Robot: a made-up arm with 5 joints.
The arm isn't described. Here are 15 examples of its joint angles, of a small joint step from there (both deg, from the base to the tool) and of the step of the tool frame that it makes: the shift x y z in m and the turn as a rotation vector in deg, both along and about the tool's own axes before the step.
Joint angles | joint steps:
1: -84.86 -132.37 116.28 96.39 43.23 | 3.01 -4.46 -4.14 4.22 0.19
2: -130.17 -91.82 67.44 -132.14 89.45 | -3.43 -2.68 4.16 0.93 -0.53
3: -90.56 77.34 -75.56 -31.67 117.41 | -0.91 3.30 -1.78 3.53 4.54
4: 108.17 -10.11 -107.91 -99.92 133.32 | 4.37 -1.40 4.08 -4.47 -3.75
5: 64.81 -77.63 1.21 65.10 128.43 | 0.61 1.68 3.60 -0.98 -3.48
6: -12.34 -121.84 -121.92 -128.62 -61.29 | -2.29 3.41 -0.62 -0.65 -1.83
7: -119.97 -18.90 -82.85 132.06 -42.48 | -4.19 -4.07 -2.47 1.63 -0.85
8: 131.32 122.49 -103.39 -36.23 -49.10 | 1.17 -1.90 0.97 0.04 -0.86
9: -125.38 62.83 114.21 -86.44 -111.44 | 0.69 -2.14 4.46 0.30 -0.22
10: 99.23 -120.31 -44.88 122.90 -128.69 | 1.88 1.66 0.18 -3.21 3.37
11: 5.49 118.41 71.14 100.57 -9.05 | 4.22 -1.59 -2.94 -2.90 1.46
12: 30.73 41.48 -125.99 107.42 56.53 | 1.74 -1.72 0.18 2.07 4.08
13: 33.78 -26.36 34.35 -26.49 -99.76 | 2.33 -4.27 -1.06 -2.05 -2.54
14: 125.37 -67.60 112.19 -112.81 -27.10 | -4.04 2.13 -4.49 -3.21 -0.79
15: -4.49 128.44 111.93 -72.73 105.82 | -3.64 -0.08 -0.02 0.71 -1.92
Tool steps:
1: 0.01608 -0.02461 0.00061 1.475 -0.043 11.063
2: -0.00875 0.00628 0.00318 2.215 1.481 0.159
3: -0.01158 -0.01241 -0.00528 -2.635 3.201 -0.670
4: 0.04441 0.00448 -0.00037 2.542 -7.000 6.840
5: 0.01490 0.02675 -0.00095 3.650 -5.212 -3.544
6: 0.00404 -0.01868 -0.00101 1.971 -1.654 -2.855
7: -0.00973 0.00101 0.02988 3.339 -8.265 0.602
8: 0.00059 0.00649 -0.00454 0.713 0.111 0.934
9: 0.00065 -0.01530 0.00354 -1.213 -0.348 -2.011
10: -0.00909 0.00206 -0.00779 -3.222 4.759 4.067
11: -0.00657 -0.02984 -0.00760 3.484 1.268 -7.671
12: -0.00139 -0.00980 -0.00159 -0.840 5.237 2.870
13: -0.00151 0.01475 -0.02474 0.701 2.286 2.175
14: -0.01653 -0.01080 0.01645 -3.725 -4.294 -4.988
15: -0.01120 -0.01469 0.02536 -2.649 1.125 0.189
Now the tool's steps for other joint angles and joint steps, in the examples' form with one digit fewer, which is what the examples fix.
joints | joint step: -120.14 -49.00 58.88 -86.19 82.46 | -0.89 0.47 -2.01 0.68 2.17
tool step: -0.0069 0.0063 -0.0037 0.02 2.14 -1.56
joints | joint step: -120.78 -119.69 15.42 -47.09 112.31 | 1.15 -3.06 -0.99 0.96 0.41
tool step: -0.0156 0.0129 0.0014 0.83 2.39 -3.66
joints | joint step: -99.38 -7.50 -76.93 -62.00 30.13 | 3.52 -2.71 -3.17 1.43 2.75
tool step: -0.0097 0.0132 -0.0023 -6.67 2.49 -2.22
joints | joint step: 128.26 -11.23 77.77 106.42 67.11 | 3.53 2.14 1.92 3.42 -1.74
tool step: 0.0034 0.0049 0.0079 -6.28 -3.60 -2.57
